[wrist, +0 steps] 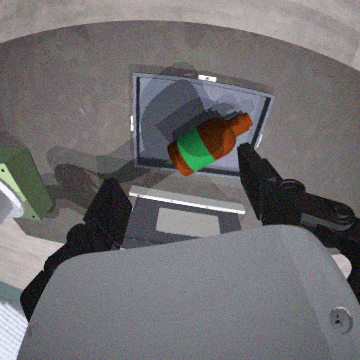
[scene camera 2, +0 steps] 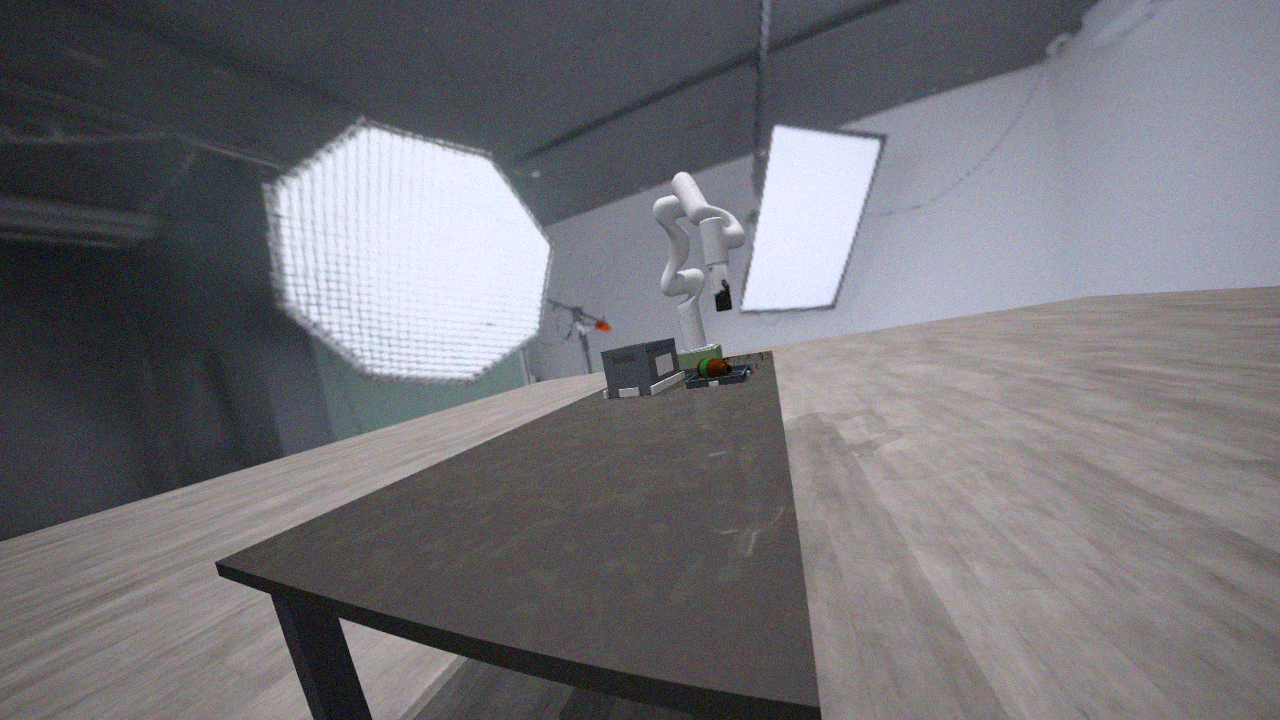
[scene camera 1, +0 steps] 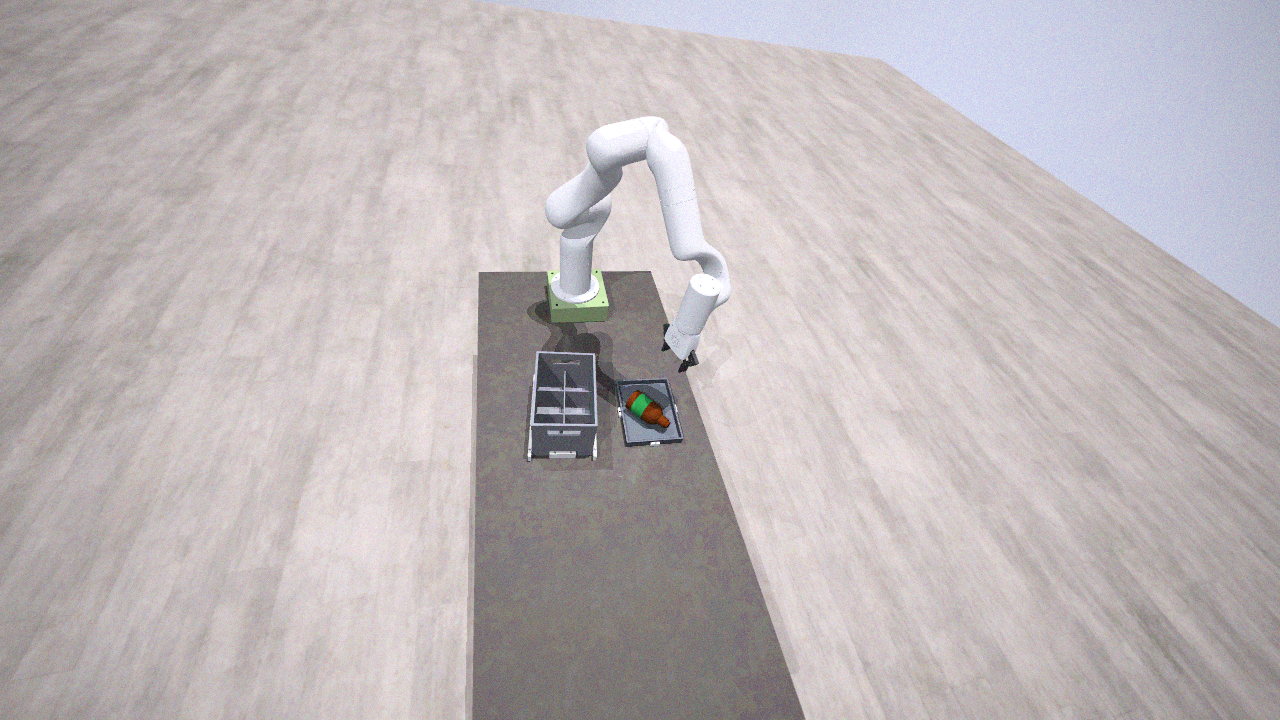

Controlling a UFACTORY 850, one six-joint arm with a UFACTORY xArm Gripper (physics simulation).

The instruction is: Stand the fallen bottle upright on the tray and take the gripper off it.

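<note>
A brown bottle with a green label [scene camera 1: 646, 408] [scene camera 2: 713, 368] [wrist: 200, 148] lies on its side in the shallow grey tray [scene camera 1: 637, 444] [scene camera 2: 699, 384] [wrist: 150, 145]. In scene camera 1 its neck points to the tray's near right corner; in the wrist view the neck points up and right, close to the tray's right wall. My gripper [scene camera 1: 674, 359] [scene camera 2: 723, 308] [wrist: 177, 178] is open and empty. It hangs above the table, higher than the bottle and towards the far side of the tray, apart from both. In scene camera 2 the fingers overlap each other.
A grey crate with dividers [scene camera 1: 577, 440] [scene camera 2: 628, 371] [wrist: 140, 217] stands beside the tray, on its left in scene camera 1. The arm's green base block [scene camera 1: 577, 314] [wrist: 32, 182] stands at the table's far end. The table's right edge runs close to the tray.
</note>
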